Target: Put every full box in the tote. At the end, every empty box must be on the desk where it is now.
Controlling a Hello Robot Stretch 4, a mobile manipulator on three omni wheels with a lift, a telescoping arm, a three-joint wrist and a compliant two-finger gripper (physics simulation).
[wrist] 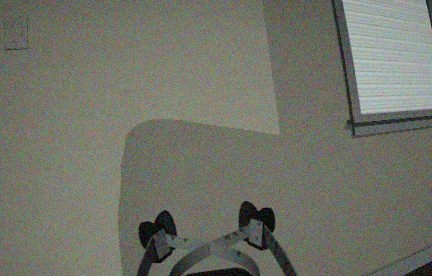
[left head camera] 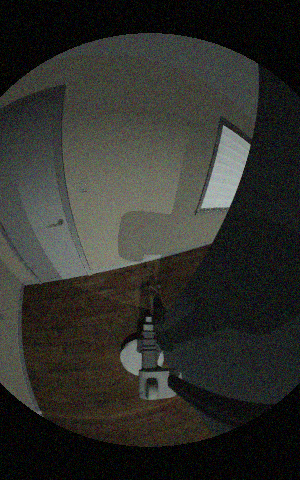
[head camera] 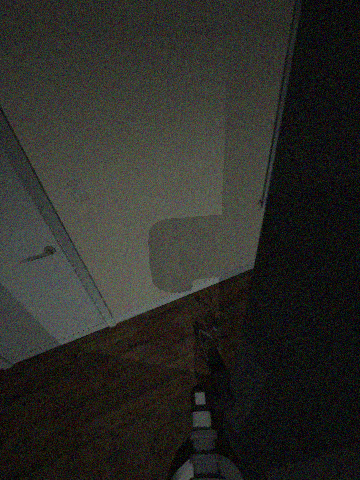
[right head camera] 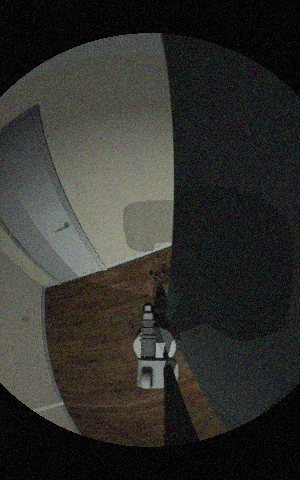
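My gripper [head camera: 206, 330] [left head camera: 151, 288] [right head camera: 159, 275] [wrist: 206, 221] is open, with its two dark fingertips apart and nothing between them. It is on the extended arm, above the wooden floor in the head views, and faces a beige wall in the wrist view. The full boxes, the empty boxes, the desk and the tote do not show in these views.
A tall dark panel [head camera: 310, 200] [left head camera: 265, 225] [right head camera: 225, 150] stands close on the right of the arm. A pale door [head camera: 35, 280] [left head camera: 42, 215] [right head camera: 65, 240] is at the left. A window [left head camera: 227, 170] [wrist: 392, 55] is in the beige wall [head camera: 150, 150].
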